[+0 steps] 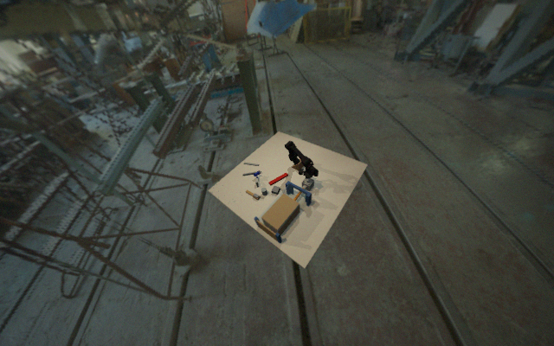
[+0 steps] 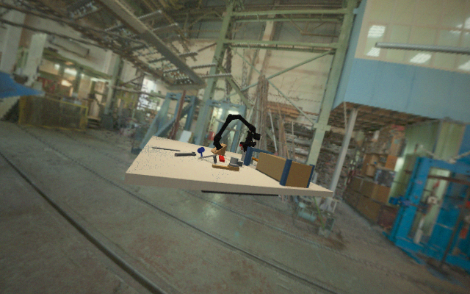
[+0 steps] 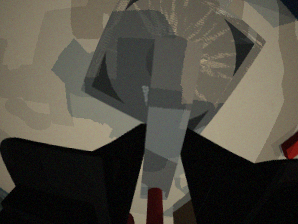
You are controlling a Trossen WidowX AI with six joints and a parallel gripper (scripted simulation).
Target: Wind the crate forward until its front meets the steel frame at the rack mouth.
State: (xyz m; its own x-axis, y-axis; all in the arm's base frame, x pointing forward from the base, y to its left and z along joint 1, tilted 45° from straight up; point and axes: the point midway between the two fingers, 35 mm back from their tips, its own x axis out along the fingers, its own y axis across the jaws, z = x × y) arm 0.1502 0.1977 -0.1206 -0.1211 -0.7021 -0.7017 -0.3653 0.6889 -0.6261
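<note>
My gripper tip is now 20 mm below the winch handle, 10 mm to the left of it and 10 mm past it. From my gripper tip the other things lie so: red knob 50 mm behind, 50 mm above, 20 mm to the right; blue steel frame 200 mm ahead, 20 mm above, 10 mm to the left; grey winch 60 mm below, 30 mm ahead, 10 mm to the left.
</note>
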